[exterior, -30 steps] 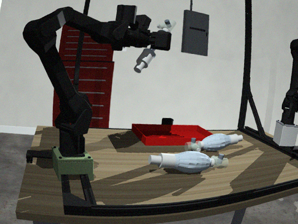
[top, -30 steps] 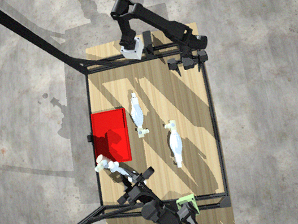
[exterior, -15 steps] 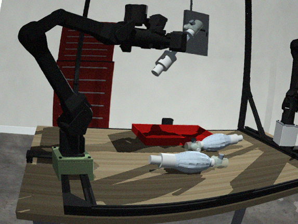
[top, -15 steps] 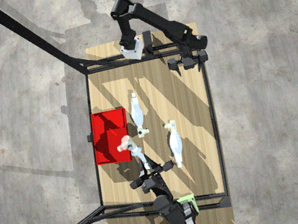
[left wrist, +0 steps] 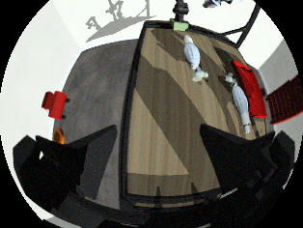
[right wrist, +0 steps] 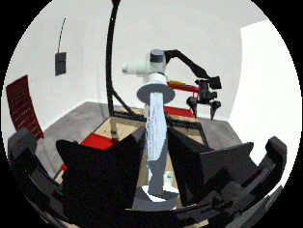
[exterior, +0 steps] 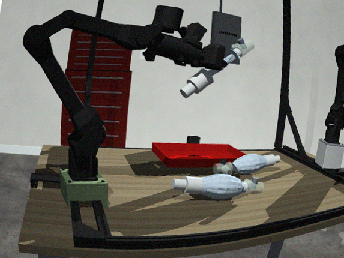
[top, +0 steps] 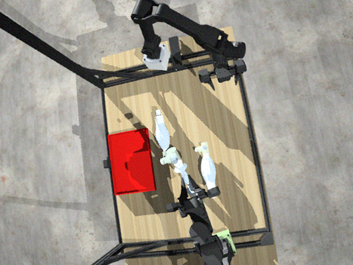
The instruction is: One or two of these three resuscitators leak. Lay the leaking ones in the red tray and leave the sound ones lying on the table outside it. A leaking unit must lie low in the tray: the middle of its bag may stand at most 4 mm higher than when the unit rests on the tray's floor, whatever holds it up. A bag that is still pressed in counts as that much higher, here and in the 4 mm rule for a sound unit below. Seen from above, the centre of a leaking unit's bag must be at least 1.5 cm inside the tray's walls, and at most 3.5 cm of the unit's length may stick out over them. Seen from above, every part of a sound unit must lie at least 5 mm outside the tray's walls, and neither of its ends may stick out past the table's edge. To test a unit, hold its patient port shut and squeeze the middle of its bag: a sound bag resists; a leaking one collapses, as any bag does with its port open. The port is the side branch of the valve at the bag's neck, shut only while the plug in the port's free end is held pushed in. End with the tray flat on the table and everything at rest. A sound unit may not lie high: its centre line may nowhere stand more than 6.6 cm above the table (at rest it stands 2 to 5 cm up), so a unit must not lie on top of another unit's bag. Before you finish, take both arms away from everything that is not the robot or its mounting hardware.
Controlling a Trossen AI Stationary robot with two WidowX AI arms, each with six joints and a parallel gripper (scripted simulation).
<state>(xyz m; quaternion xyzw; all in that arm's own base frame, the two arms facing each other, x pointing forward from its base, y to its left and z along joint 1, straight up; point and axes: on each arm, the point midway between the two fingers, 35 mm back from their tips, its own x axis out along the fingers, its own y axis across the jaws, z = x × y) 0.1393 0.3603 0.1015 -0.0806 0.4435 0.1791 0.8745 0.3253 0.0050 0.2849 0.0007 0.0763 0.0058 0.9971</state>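
The red tray lies 340 mm below my right hand, 300 mm behind it and 190 mm to the left of it.
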